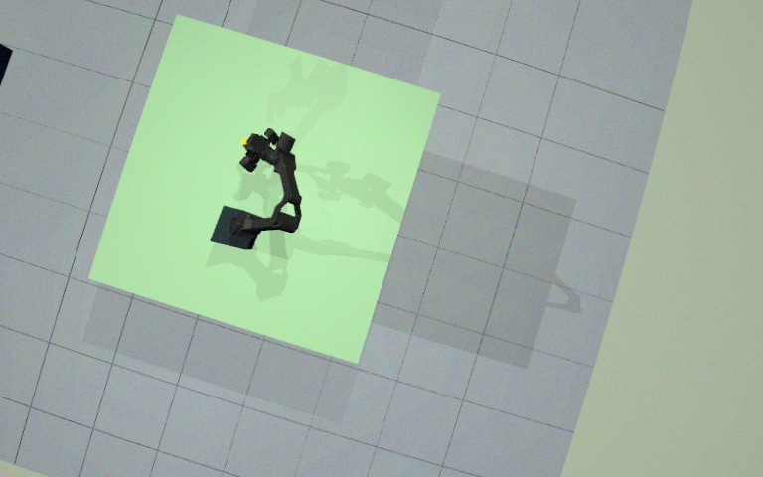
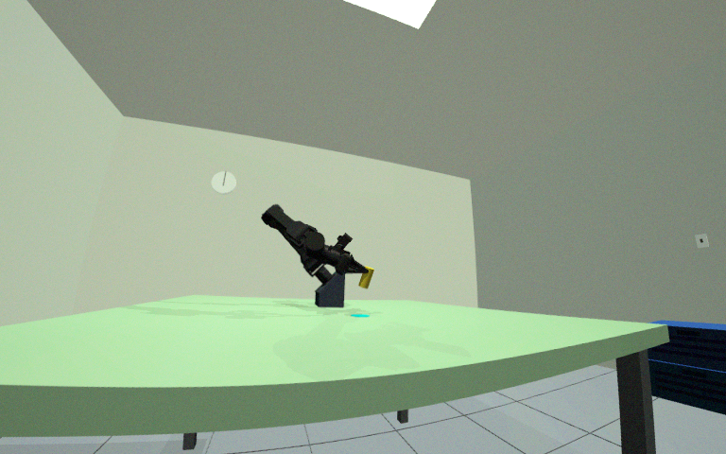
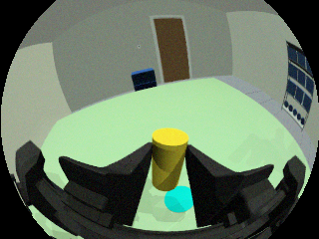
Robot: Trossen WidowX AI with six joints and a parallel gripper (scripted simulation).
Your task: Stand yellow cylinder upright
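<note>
The cyan circle lies 14 cm below my gripper tip and 2 cm to the right of it. The rest, counted from my gripper tip: yellow tall cylinder (2 cm below).
</note>
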